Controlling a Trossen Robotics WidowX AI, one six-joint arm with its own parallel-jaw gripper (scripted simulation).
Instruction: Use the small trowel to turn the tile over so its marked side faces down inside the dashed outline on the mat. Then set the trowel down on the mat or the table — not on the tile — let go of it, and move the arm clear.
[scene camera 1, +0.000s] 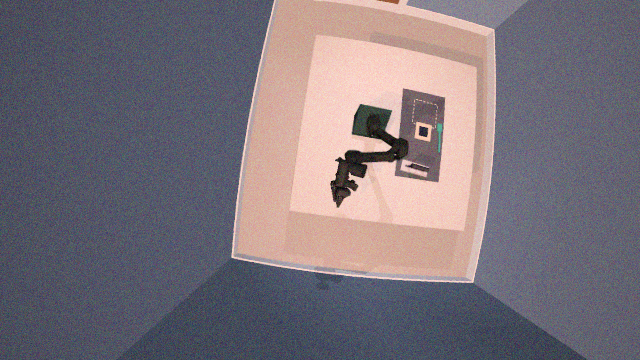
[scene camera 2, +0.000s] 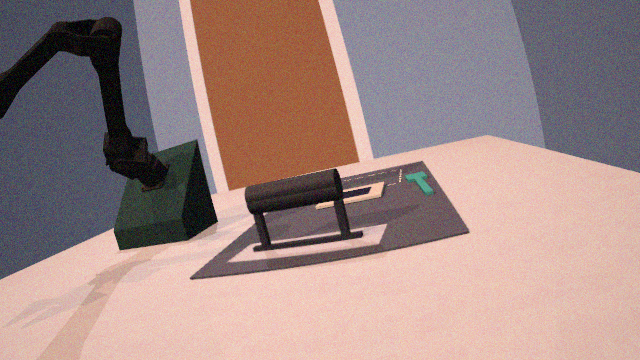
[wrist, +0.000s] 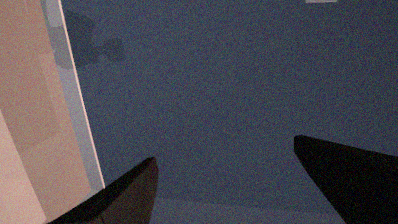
Observation:
My gripper (wrist: 225, 153) is open, holding nothing. I also see a trowel (scene camera 2: 325, 186) and a grey mat (scene camera 2: 411, 217).
The grey mat shows as well in scene camera 1 (scene camera 1: 425, 153). The wrist view does not show the trowel: it is out of frame.

